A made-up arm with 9 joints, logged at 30 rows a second.
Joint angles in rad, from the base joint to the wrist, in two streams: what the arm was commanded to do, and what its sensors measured. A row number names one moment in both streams.
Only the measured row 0 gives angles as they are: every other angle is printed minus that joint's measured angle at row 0.
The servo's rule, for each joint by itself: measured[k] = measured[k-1] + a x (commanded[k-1-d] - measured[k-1]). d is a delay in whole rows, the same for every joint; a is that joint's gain. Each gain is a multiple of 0.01, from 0.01 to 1. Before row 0 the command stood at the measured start. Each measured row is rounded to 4 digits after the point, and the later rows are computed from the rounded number. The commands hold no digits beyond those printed.
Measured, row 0:
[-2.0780, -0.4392, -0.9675, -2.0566, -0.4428, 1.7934, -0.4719, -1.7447, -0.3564]
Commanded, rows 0 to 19:
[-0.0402, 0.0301, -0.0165, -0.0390, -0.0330, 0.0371, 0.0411, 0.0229, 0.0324]
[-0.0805, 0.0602, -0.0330, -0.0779, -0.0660, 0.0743, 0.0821, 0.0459, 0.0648]
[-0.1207, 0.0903, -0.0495, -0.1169, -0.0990, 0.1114, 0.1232, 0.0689, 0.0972]
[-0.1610, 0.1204, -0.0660, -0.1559, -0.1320, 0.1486, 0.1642, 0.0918, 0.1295]
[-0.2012, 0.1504, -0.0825, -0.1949, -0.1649, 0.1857, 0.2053, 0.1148, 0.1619]
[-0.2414, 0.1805, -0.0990, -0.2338, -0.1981, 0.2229, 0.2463, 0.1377, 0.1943]
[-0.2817, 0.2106, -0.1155, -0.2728, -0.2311, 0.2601, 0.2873, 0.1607, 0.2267]
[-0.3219, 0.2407, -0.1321, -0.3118, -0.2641, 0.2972, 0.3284, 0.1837, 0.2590]
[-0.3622, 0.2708, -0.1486, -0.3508, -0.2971, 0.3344, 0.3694, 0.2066, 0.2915]
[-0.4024, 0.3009, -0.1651, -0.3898, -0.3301, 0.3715, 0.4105, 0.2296, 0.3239]
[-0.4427, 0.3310, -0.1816, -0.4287, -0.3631, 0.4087, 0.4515, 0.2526, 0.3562]
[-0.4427, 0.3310, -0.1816, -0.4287, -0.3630, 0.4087, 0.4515, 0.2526, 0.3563]
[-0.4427, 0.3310, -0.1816, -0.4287, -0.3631, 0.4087, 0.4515, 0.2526, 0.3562]
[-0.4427, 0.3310, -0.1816, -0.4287, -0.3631, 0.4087, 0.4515, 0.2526, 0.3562]
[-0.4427, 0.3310, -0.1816, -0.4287, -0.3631, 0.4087, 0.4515, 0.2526, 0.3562]
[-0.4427, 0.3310, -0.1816, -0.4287, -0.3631, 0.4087, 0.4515, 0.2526, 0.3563]
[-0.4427, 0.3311, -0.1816, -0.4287, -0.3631, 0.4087, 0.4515, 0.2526, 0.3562]
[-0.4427, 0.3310, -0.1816, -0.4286, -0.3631, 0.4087, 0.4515, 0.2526, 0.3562]
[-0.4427, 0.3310, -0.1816, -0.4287, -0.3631, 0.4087, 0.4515, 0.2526, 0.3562]
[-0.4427, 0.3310, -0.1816, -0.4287, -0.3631, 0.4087, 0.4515, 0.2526, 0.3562]
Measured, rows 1 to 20:
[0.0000, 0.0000, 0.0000, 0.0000, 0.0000, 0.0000, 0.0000, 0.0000, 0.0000]
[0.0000, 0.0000, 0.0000, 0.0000, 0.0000, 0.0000, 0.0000, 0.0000, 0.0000]
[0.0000, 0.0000, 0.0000, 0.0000, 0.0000, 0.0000, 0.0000, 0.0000, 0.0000]
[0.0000, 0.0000, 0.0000, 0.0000, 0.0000, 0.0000, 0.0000, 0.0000, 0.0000]
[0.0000, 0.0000, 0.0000, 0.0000, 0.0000, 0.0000, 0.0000, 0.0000, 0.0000]
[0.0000, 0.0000, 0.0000, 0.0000, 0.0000, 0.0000, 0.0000, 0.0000, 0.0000]
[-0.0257, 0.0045, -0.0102, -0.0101, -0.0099, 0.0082, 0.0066, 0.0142, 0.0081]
[-0.0608, 0.0129, -0.0243, -0.0277, -0.0267, 0.0227, 0.0187, 0.0339, 0.0223]
[-0.0991, 0.0245, -0.0399, -0.0509, -0.0484, 0.0422, 0.0354, 0.0556, 0.0410]
[-0.1387, 0.0389, -0.0561, -0.0782, -0.0735, 0.0656, 0.0560, 0.0780, 0.0631]
[-0.1787, 0.0556, -0.0725, -0.1085, -0.1009, 0.0920, 0.0799, 0.1008, 0.0878]
[-0.2188, 0.0743, -0.0889, -0.1411, -0.1301, 0.1208, 0.1065, 0.1237, 0.1144]
[-0.2591, 0.0947, -0.1054, -0.1753, -0.1604, 0.1514, 0.1354, 0.1466, 0.1425]
[-0.2993, 0.1166, -0.1220, -0.2108, -0.1915, 0.1835, 0.1663, 0.1696, 0.1716]
[-0.3396, 0.1397, -0.1385, -0.2472, -0.2232, 0.2167, 0.1988, 0.1925, 0.2016]
[-0.3798, 0.1639, -0.1550, -0.2843, -0.2553, 0.2508, 0.2327, 0.2155, 0.2322]
[-0.4201, 0.1890, -0.1715, -0.3218, -0.2876, 0.2855, 0.2677, 0.2385, 0.2632]
[-0.4346, 0.2103, -0.1778, -0.3496, -0.3102, 0.3126, 0.2971, 0.2472, 0.2865]
[-0.4398, 0.2284, -0.1802, -0.3702, -0.3261, 0.3337, 0.3218, 0.2505, 0.3039]
[-0.4417, 0.2438, -0.1811, -0.3854, -0.3372, 0.3502, 0.3426, 0.2518, 0.3170]
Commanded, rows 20 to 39:
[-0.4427, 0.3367, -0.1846, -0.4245, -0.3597, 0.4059, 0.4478, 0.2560, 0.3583]
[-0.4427, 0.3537, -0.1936, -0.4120, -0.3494, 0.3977, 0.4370, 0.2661, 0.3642]
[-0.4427, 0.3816, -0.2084, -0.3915, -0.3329, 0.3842, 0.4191, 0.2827, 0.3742]
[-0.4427, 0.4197, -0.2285, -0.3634, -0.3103, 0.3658, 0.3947, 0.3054, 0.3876]
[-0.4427, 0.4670, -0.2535, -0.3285, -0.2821, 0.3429, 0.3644, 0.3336, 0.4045]
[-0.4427, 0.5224, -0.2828, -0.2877, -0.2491, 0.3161, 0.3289, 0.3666, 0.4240]
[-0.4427, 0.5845, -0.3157, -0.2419, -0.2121, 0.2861, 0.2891, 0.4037, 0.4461]
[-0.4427, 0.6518, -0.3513, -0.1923, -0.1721, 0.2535, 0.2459, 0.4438, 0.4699]
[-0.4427, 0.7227, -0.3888, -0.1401, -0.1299, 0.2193, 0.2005, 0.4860, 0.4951]
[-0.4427, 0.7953, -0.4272, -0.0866, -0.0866, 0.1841, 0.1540, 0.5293, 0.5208]
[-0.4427, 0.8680, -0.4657, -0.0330, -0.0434, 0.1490, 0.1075, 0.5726, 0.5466]
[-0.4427, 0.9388, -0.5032, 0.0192, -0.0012, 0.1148, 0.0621, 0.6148, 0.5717]
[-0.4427, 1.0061, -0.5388, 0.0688, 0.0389, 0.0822, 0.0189, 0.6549, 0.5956]
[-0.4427, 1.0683, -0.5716, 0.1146, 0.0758, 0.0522, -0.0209, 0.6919, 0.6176]
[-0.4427, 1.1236, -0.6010, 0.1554, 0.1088, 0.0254, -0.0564, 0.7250, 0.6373]
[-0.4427, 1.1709, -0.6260, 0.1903, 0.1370, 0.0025, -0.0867, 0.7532, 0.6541]
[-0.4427, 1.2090, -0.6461, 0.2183, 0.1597, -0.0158, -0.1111, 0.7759, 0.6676]
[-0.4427, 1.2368, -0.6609, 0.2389, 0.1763, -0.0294, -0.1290, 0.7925, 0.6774]
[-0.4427, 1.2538, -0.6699, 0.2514, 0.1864, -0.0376, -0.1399, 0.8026, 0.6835]
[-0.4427, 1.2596, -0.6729, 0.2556, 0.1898, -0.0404, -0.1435, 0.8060, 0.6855]
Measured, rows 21 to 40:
[-0.4423, 0.2569, -0.1814, -0.3967, -0.3450, 0.3631, 0.3600, 0.2523, 0.3268]
[-0.4426, 0.2680, -0.1815, -0.4050, -0.3504, 0.3731, 0.3746, 0.2525, 0.3342]
[-0.4427, 0.2775, -0.1816, -0.4112, -0.3542, 0.3809, 0.3869, 0.2526, 0.3397]
[-0.4427, 0.2855, -0.1816, -0.4157, -0.3569, 0.3870, 0.3972, 0.2526, 0.3438]
[-0.4427, 0.2923, -0.1816, -0.4191, -0.3588, 0.3918, 0.4059, 0.2526, 0.3469]
[-0.4427, 0.2981, -0.1816, -0.4216, -0.3601, 0.3955, 0.4132, 0.2526, 0.3492]
[-0.4427, 0.3039, -0.1835, -0.4224, -0.3600, 0.3978, 0.4187, 0.2547, 0.3515]
[-0.4427, 0.3114, -0.1898, -0.4197, -0.3568, 0.3978, 0.4216, 0.2618, 0.3547]
[-0.4427, 0.3219, -0.2013, -0.4124, -0.3496, 0.3948, 0.4212, 0.2748, 0.3596]
[-0.4427, 0.3366, -0.2182, -0.3997, -0.3378, 0.3884, 0.4170, 0.2938, 0.3666]
[-0.4427, 0.3562, -0.2401, -0.3812, -0.3211, 0.3784, 0.4086, 0.3185, 0.3761]
[-0.4427, 0.3811, -0.2666, -0.3569, -0.2995, 0.3647, 0.3958, 0.3483, 0.3881]
[-0.4427, 0.4116, -0.2970, -0.3270, -0.2733, 0.3474, 0.3787, 0.3826, 0.4026]
[-0.4427, 0.4476, -0.3307, -0.2920, -0.2429, 0.3267, 0.3575, 0.4205, 0.4194]
[-0.4427, 0.4889, -0.3667, -0.2525, -0.2090, 0.3031, 0.3324, 0.4611, 0.4383]
[-0.4427, 0.5349, -0.4042, -0.2094, -0.1723, 0.2769, 0.3039, 0.5034, 0.4589]
[-0.4427, 0.5849, -0.4423, -0.1635, -0.1336, 0.2488, 0.2725, 0.5463, 0.4808]
[-0.4427, 0.6380, -0.4801, -0.1160, -0.0939, 0.2193, 0.2388, 0.5888, 0.5035]
[-0.4427, 0.6932, -0.5165, -0.0680, -0.0541, 0.1891, 0.2036, 0.6298, 0.5265]
[-0.4427, 0.7495, -0.5507, -0.0205, -0.0151, 0.1590, 0.1677, 0.6683, 0.5493]

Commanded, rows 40 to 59:
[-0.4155, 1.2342, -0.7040, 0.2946, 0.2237, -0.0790, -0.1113, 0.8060, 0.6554]
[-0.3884, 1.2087, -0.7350, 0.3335, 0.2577, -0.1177, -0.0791, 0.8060, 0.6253]
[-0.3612, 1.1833, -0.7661, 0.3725, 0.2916, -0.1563, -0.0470, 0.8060, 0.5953]
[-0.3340, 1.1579, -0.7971, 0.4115, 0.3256, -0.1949, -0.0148, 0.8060, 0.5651]
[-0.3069, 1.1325, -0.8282, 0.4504, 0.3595, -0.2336, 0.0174, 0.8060, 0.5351]
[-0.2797, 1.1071, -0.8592, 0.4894, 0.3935, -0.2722, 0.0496, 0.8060, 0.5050]
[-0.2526, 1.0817, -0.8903, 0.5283, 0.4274, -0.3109, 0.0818, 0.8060, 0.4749]
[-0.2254, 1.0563, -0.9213, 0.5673, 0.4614, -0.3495, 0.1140, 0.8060, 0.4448]
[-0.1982, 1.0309, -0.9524, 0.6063, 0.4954, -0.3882, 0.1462, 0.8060, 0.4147]
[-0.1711, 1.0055, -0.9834, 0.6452, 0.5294, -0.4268, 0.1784, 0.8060, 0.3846]
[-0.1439, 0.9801, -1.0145, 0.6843, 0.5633, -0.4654, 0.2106, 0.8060, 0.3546]
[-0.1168, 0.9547, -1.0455, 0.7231, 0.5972, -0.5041, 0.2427, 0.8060, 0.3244]
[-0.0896, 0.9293, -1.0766, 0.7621, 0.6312, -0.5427, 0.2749, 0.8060, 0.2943]
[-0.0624, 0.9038, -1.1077, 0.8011, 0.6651, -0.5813, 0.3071, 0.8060, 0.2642]
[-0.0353, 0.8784, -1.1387, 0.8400, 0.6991, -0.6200, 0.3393, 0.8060, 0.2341]
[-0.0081, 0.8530, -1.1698, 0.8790, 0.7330, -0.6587, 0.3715, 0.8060, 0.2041]
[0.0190, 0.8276, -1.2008, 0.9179, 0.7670, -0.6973, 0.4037, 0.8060, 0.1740]
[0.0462, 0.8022, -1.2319, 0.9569, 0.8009, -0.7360, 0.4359, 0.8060, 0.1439]
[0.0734, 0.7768, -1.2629, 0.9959, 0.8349, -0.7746, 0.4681, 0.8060, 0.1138]
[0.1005, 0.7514, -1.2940, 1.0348, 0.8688, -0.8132, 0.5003, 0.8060, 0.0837]
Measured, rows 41 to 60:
[-0.4427, 0.8056, -0.5819, 0.0252, 0.0221, 0.1296, 0.1318, 0.7035, 0.5713]
[-0.4427, 0.8604, -0.6092, 0.0681, 0.0566, 0.1016, 0.0968, 0.7343, 0.5920]
[-0.4427, 0.9127, -0.6321, 0.1072, 0.0875, 0.0758, 0.0635, 0.7601, 0.6109]
[-0.4427, 0.9613, -0.6500, 0.1414, 0.1141, 0.0527, 0.0327, 0.7802, 0.6275]
[-0.4427, 1.0052, -0.6623, 0.1700, 0.1358, 0.0328, 0.0051, 0.7941, 0.6415]
[-0.4427, 1.0434, -0.6689, 0.1923, 0.1520, 0.0167, -0.0187, 0.8015, 0.6525]
[-0.4253, 1.0720, -0.6907, 0.2189, 0.1735, -0.0044, -0.0335, 0.8043, 0.6532]
[-0.4017, 1.0925, -0.7182, 0.2487, 0.1988, -0.0293, -0.0408, 0.8054, 0.6462]
[-0.3758, 1.1061, -0.7479, 0.2809, 0.2266, -0.0572, -0.0418, 0.8058, 0.6335]
[-0.3490, 1.1139, -0.7784, 0.3149, 0.2563, -0.0875, -0.0375, 0.8059, 0.6164]
[-0.3221, 1.1167, -0.8093, 0.3501, 0.2873, -0.1196, -0.0287, 0.8060, 0.5961]
[-0.2950, 1.1153, -0.8402, 0.3863, 0.3192, -0.1532, -0.0162, 0.8060, 0.5733]
[-0.2679, 1.1103, -0.8713, 0.4232, 0.3517, -0.1879, -0.0005, 0.8060, 0.5487]
[-0.2407, 1.1022, -0.9023, 0.4607, 0.3846, -0.2235, 0.0178, 0.8060, 0.5227]
[-0.2135, 1.0915, -0.9334, 0.4986, 0.4178, -0.2597, 0.0383, 0.8060, 0.4957]
[-0.1864, 1.0786, -0.9644, 0.5367, 0.4513, -0.2965, 0.0607, 0.8060, 0.4679]
[-0.1592, 1.0638, -0.9955, 0.5751, 0.4849, -0.3337, 0.0847, 0.8060, 0.4396]
[-0.1321, 1.0474, -1.0265, 0.6136, 0.5186, -0.3712, 0.1100, 0.8060, 0.4108]
[-0.1049, 1.0297, -1.0576, 0.6522, 0.5524, -0.4089, 0.1364, 0.8060, 0.3817]
[-0.0777, 1.0108, -1.0887, 0.6909, 0.5862, -0.4468, 0.1637, 0.8060, 0.3523]

